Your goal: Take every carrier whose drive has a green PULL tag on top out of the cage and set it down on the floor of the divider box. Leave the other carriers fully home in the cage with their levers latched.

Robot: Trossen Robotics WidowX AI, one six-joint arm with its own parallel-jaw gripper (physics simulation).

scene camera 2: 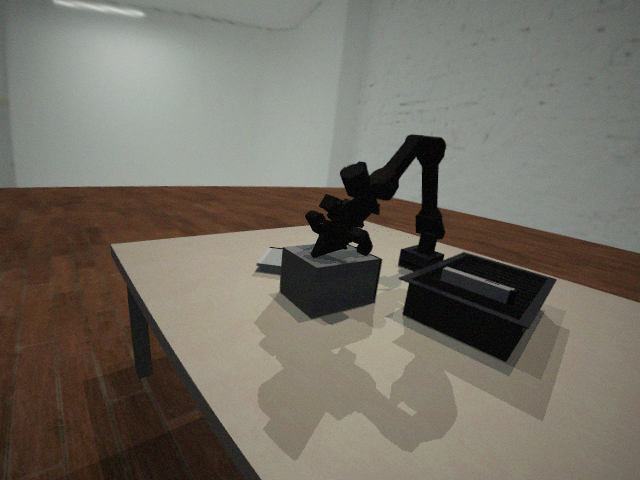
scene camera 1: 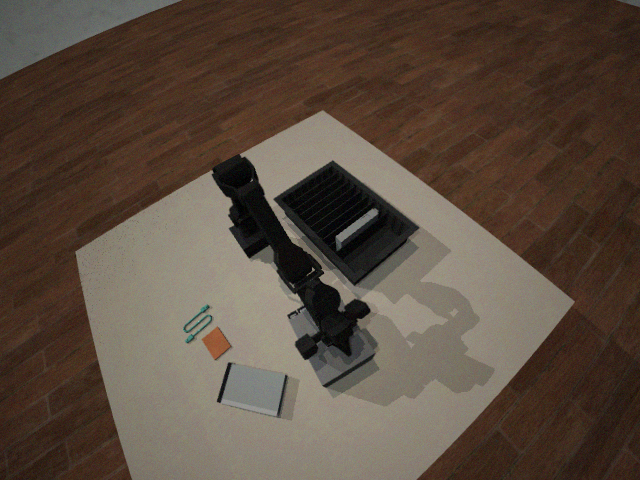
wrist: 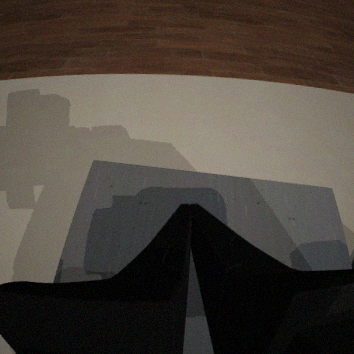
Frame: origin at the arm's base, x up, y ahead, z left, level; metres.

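Seen in the pictures: gripper, between the fingertips: (scene camera 2: 312, 256) (scene camera 1: 349, 355) (wrist: 188, 211); arm's base, origin of its link: (scene camera 2: 425, 251) (scene camera 1: 249, 227).
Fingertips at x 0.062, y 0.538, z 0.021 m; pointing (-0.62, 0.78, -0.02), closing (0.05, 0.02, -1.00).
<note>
Pixels of each thing's middle, then the offset from my fingertips to it. "spot": a spot on its surface instead. Level surfaces: height alone.
- grey cage, middle of its body: (wrist: 192, 343) (scene camera 2: 329, 279) (scene camera 1: 330, 339) dx -0.073, dy -0.072, dz -0.009 m
- black divider box, middle of its body: (scene camera 2: 481, 300) (scene camera 1: 342, 222) dx -0.091, dy -0.370, dz +0.255 m
- light grey carrier, middle of its body: (scene camera 2: 473, 298) (scene camera 1: 358, 232) dx -0.063, dy -0.291, dz +0.262 m
- flat silver-grey slab with dark ends, middle of its body: (scene camera 1: 252, 388) (scene camera 2: 280, 260) dx -0.109, dy -0.094, dz -0.259 m
- table, height of its surface: dx -0.122 m
- orange square, a spot on its surface: (scene camera 1: 216, 343) spot: dx -0.117, dy -0.268, dz -0.296 m
- teal cable, middle of its body: (scene camera 1: 197, 323) dx -0.118, dy -0.362, dz -0.324 m
The grey cage (scene camera 1: 338, 372) (scene camera 2: 330, 289) (wrist: 300, 210) stands on the table; its front side, carriers, levers and tags are hidden under or behind the arm. My gripper (scene camera 1: 347, 352) (scene camera 2: 314, 254) (wrist: 188, 211) is shut and empty, its tips pointing down at the cage's top; whether they touch it I cannot tell. The black divider box (scene camera 1: 385, 260) (scene camera 2: 454, 325) stands to the side of the cage. One light grey carrier (scene camera 1: 356, 228) (scene camera 2: 478, 285) stands on edge in it, lengthwise along the dividers, beside the wide undivided end. No green tag can be made out on it.
A flat silver-grey slab with dark ends (scene camera 1: 253, 388) (scene camera 2: 269, 258) lies on the table (scene camera 1: 170, 413) (scene camera 2: 217, 320) beside the cage. An orange square (scene camera 1: 216, 343) and a teal cable (scene camera 1: 199, 322) lie near it. The arm reaches past the divider box's side, low over the cage.
</note>
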